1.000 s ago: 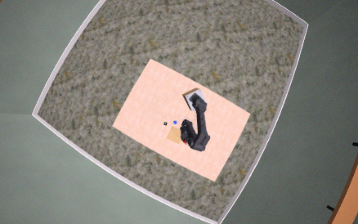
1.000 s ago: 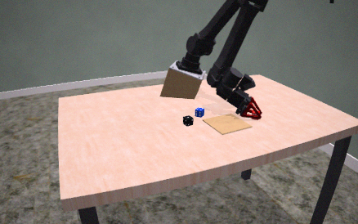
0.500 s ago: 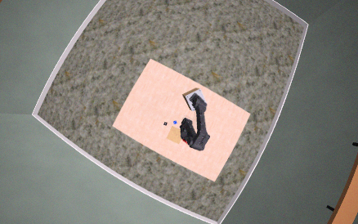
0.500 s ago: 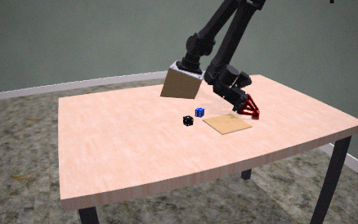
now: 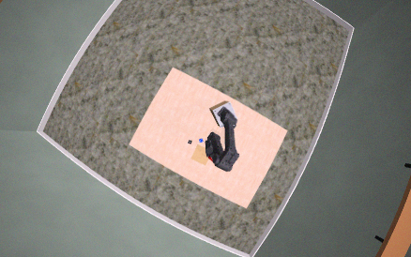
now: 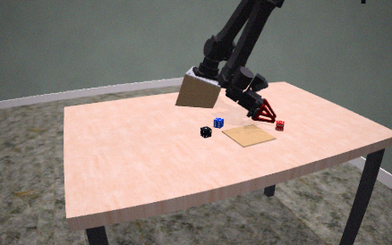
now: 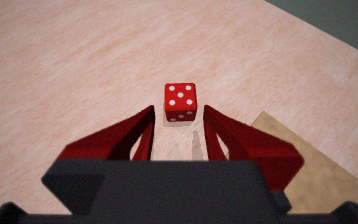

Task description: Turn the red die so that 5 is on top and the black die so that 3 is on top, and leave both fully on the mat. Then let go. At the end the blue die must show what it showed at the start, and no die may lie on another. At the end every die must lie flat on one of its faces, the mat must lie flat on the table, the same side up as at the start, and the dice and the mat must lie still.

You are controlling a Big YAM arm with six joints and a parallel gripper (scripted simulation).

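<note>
My hand is 1 cm short of the red die, 2 cm to the right of it and 2 cm above it. Also, from my hand: black die (2 cm ahead, 26 cm to the right, 2 cm below); then blue die (5 cm behind, 20 cm to the right, 2 cm below); then tan mat (4 cm ahead, 11 cm to the right, 4 cm below).
</note>
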